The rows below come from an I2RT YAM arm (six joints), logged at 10 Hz.
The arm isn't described. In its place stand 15 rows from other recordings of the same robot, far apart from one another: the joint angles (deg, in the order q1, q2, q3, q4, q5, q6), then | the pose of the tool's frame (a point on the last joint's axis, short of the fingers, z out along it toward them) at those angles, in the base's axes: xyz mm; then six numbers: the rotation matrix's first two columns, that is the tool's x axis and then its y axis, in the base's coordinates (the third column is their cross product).
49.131 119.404 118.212 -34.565 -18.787 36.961 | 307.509 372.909 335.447 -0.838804 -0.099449 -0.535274 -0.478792 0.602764 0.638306
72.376 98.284 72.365 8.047 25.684 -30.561 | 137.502 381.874 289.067 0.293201 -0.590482 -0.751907 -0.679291 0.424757 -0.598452
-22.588 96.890 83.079 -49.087 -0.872 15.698 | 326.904 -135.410 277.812 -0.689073 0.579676 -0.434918 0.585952 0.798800 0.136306
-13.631 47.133 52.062 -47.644 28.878 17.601 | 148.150 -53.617 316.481 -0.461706 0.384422 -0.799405 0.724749 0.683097 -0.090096
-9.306 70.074 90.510 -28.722 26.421 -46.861 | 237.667 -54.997 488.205 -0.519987 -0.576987 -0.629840 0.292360 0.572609 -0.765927
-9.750 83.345 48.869 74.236 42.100 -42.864 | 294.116 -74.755 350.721 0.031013 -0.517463 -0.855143 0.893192 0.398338 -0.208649
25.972 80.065 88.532 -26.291 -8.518 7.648 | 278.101 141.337 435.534 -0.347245 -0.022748 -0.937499 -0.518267 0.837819 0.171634
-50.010 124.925 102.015 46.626 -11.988 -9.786 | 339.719 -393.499 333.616 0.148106 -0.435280 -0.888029 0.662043 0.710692 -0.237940
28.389 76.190 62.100 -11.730 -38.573 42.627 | 254.145 162.585 324.068 -0.868051 0.132702 -0.478411 -0.377315 0.449957 0.809427
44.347 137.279 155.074 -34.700 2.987 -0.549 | 382.962 371.738 392.754 -0.201590 -0.210427 -0.956599 -0.664360 0.747017 -0.024320
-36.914 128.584 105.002 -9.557 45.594 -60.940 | 397.295 -330.259 222.772 -0.997743 -0.015496 -0.065343 0.054391 0.384238 -0.921631
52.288 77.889 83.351 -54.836 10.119 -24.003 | 172.422 212.767 371.910 -0.135778 -0.830271 -0.540569 -0.836373 0.388535 -0.386681
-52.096 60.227 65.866 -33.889 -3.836 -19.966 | 139.061 -174.729 374.599 -0.529764 0.125839 -0.838758 0.606636 0.747353 -0.271029
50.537 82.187 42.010 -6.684 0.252 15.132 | 181.232 219.896 182.858 -0.648734 -0.377300 -0.660900 -0.622347 0.762837 0.175396
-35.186 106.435 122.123 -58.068 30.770 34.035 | 309.554 -240.537 420.230 -0.006534 0.593029 -0.805155 0.974582 0.184088 0.127680
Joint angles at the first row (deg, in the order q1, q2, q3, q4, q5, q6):
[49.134 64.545 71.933 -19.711 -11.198 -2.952]
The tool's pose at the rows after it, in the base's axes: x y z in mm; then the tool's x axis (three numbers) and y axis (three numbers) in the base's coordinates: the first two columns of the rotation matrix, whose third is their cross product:
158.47 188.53 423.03 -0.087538 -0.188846 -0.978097 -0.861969 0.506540 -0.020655
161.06 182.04 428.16 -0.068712 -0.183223 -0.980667 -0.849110 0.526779 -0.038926
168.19 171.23 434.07 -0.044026 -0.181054 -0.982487 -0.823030 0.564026 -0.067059
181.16 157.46 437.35 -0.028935 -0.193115 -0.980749 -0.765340 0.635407 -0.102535
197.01 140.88 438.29 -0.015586 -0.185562 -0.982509 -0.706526 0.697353 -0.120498
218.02 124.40 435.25 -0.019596 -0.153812 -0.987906 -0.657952 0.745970 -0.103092
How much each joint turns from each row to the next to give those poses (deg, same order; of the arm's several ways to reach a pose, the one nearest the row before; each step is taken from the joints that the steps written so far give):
[-0.714 -0.180 0.670 -0.693 0.549 -0.539]
[-1.463 -0.434 0.622 -0.141 0.060 -0.876]
[-3.038 -0.335 0.809 -0.087 -0.220 -1.469]
[-4.338 0.162 0.674 -0.021 1.222 -1.764]
[-5.504 0.203 -0.329 1.941 -0.607 -0.870]
[-6.157 1.240 -0.813 3.529 -2.518 1.005]

